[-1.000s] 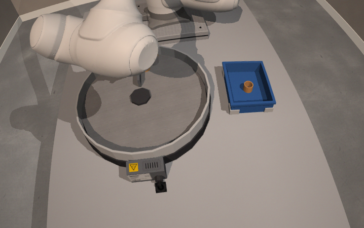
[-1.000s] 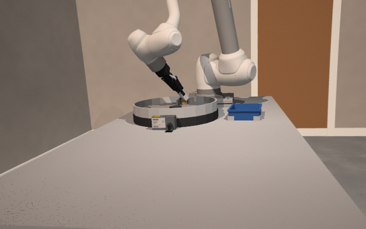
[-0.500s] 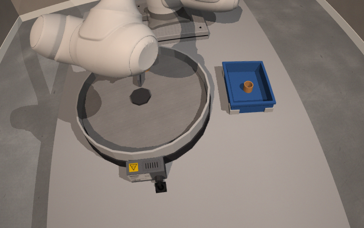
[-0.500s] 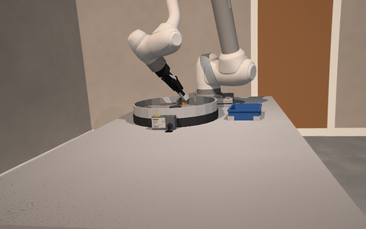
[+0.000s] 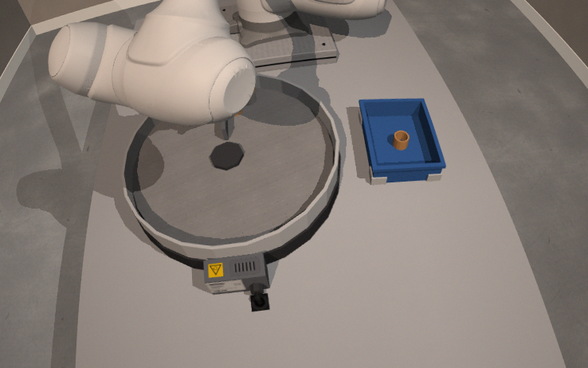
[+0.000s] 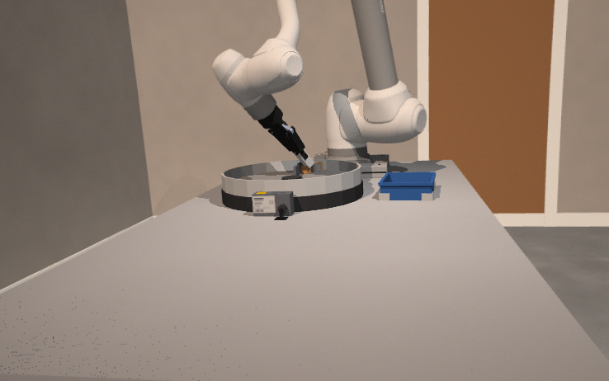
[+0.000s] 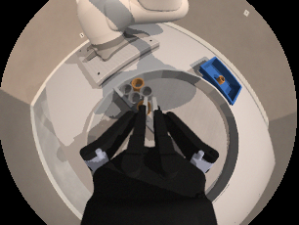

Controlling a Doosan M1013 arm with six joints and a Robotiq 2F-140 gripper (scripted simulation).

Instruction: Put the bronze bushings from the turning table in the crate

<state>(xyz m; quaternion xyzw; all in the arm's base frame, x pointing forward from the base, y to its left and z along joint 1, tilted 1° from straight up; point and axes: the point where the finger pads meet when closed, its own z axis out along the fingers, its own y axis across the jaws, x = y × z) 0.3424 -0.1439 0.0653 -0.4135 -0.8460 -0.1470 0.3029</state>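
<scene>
My gripper is now 310 mm to the right of the blue crate, 140 mm short of it and 80 mm above it.
</scene>
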